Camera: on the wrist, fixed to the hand. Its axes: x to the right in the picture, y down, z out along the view.
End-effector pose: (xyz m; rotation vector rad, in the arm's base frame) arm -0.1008 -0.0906 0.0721 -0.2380 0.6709 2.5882
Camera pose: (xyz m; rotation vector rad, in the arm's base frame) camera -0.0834 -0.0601 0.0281 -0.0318 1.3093 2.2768
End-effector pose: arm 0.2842 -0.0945 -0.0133 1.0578 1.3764 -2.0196
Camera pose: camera 0.2501 -0.0528 0.0032 1.2231 0.8363 -2.4840
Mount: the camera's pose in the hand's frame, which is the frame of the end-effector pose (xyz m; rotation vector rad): 0.0084 -0.0503 -0.0239 0.5426 -0.0286 -0.0210
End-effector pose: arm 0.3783 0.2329 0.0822 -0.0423 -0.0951 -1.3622
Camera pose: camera 0.3319 0.2123 0.0579 0.3954 -0.4863 -1.3185
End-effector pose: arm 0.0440 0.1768 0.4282 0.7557 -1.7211 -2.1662
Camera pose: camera 0.0556 0.1658 0.3742 0.8661 -2.3590 -1.7304
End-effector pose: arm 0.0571 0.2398 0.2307 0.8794 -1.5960 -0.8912
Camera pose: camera 0.0840 0.2071 0.1936 1.2611 -1.8927 -0.4839
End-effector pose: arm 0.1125 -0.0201 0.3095 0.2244 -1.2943 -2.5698
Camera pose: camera 0.1026 -0.0121 0.2546 0.2996 -1.9846 -2.1866
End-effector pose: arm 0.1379 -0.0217 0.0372 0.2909 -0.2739 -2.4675
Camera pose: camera 0.1093 0.0094 -0.0001 0.4835 -0.9587 -2.3779
